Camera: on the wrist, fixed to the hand. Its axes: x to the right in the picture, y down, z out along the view.
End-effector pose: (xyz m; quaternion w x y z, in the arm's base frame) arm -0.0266 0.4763 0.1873 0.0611 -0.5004 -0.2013 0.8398
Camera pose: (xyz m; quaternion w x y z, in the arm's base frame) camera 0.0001 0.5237 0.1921 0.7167 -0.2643 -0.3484 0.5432
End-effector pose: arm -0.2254 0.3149 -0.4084 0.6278 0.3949 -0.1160 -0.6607
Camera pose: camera -0.2342 0.3369 -0.4576 0.0693 -0.5057 -0.1316 0.8498
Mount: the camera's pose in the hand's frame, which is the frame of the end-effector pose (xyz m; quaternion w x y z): -0.0026 -0.0425 -0.0342 0.7024 0.1593 0.0731 -0.6899
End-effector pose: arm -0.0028 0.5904 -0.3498 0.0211 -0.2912 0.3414 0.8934
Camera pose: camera 0.0267 0.6021 -0.3942 0.6526 -0.5020 0.1828 0.5373
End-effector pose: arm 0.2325 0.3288 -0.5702 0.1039 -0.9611 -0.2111 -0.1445
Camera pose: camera 0.2037 0.3567 -0.5331 0.1418 -0.5023 -0.8268 -0.2098
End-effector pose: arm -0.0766 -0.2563 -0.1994 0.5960 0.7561 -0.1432 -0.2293
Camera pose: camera -0.0635 -0.2159 -0.2337 0.1505 0.7416 0.4281 -0.4941
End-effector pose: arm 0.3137 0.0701 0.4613 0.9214 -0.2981 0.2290 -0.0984
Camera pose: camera 0.2931 0.0196 0.4630 0.6100 -0.2134 0.0069 -0.7631
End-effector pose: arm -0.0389 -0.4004 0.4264 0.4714 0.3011 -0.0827 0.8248
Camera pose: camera -0.0171 -0.3649 0.3911 0.8582 0.2833 0.3155 0.2893
